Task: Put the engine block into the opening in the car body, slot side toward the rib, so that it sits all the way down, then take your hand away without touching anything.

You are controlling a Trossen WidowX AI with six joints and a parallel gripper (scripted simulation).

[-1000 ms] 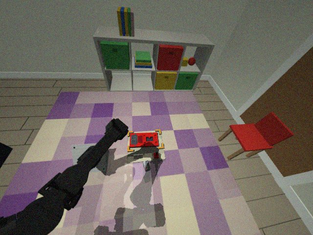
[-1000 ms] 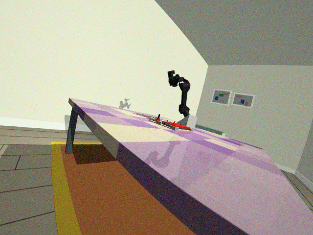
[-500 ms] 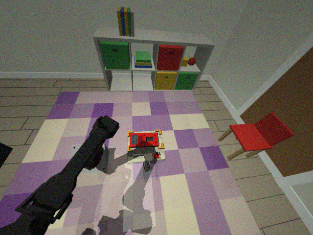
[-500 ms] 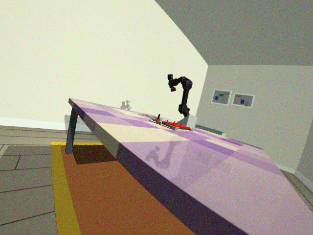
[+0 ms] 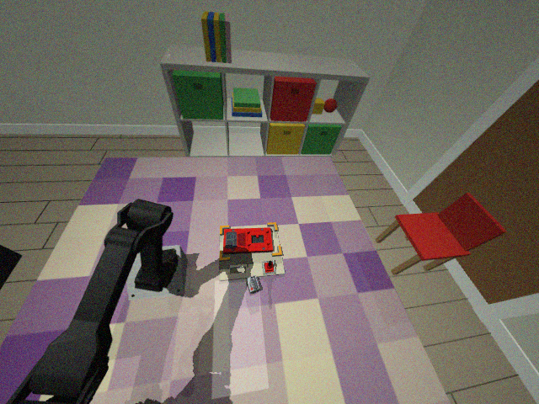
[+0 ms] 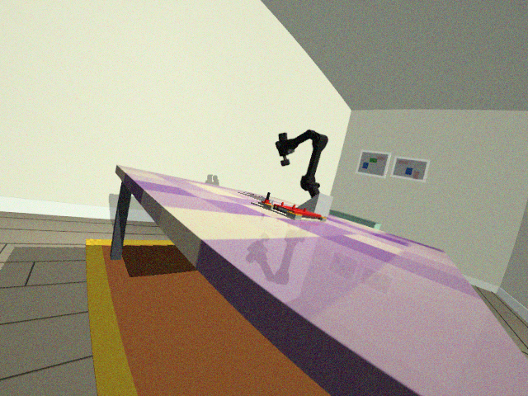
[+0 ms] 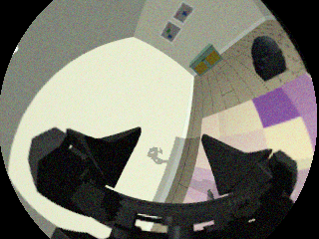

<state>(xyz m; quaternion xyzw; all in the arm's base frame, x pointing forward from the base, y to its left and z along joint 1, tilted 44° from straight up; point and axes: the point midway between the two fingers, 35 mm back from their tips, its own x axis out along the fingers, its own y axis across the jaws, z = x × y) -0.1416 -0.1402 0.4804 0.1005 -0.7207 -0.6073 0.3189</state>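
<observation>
Right now my gripper tip is 470 mm short of the engine block, 350 mm to the right of it and 320 mm above it.
</observation>
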